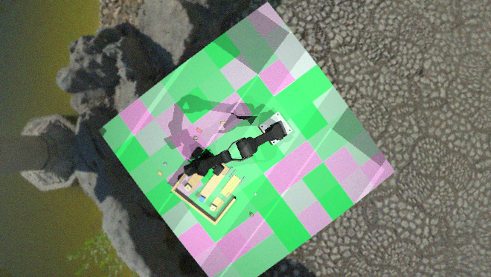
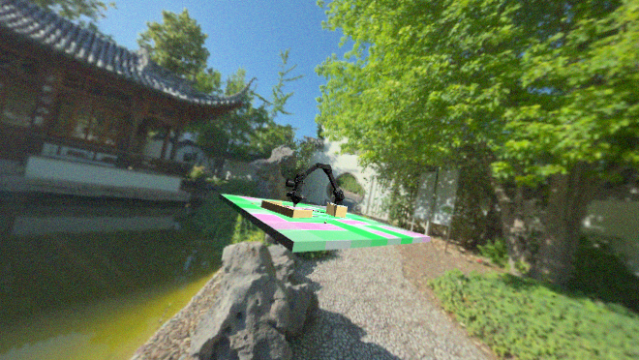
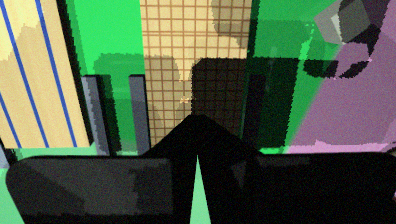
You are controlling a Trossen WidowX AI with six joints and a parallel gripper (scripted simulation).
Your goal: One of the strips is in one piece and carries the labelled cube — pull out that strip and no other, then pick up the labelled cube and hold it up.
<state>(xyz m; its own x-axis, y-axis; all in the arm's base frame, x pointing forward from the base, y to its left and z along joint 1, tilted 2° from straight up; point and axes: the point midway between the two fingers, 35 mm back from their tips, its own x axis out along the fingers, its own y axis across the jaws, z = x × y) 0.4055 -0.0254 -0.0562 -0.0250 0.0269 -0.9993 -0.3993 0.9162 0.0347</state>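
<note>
Right now the tan gridded strip is 9 cm ahead of my gripper tip, 4 cm to the left of it and 2 cm below it. From my gripper tip the other things lie so: white cube (8 cm ahead, 5 cm to the right, 2 cm below).
</note>
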